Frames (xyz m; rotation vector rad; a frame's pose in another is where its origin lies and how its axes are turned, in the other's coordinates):
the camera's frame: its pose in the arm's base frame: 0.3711 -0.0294 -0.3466 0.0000 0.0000 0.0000
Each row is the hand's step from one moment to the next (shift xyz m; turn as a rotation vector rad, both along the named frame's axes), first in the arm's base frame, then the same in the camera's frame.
Working: the arm's base frame: its pose in the camera's frame: -0.3711 0.0294 0.3466 0.0000 0.0000 0.0000

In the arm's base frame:
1: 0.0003 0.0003 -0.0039 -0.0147 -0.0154 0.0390
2: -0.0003 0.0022 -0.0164 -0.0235 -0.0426 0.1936
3: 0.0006 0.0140 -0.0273 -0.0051 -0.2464 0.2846
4: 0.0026 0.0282 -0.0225 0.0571 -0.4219 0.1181
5: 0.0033 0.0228 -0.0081 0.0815 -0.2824 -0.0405
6: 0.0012 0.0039 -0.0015 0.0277 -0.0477 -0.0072
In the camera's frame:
1: 0.0003 0.0003 -0.0039 -0.0147 -0.0154 0.0390
2: -0.0003 0.0022 -0.0164 -0.0235 -0.0426 0.1936
3: 0.0006 0.0140 -0.0273 -0.0051 -0.2464 0.2846
4: 0.0026 0.0282 -0.0225 0.0571 -0.4219 0.1181
5: 0.0033 0.0228 -0.0081 0.0815 -0.2824 -0.0405
6: 0.0012 0.0039 -0.0015 0.0277 -0.0477 -0.0072

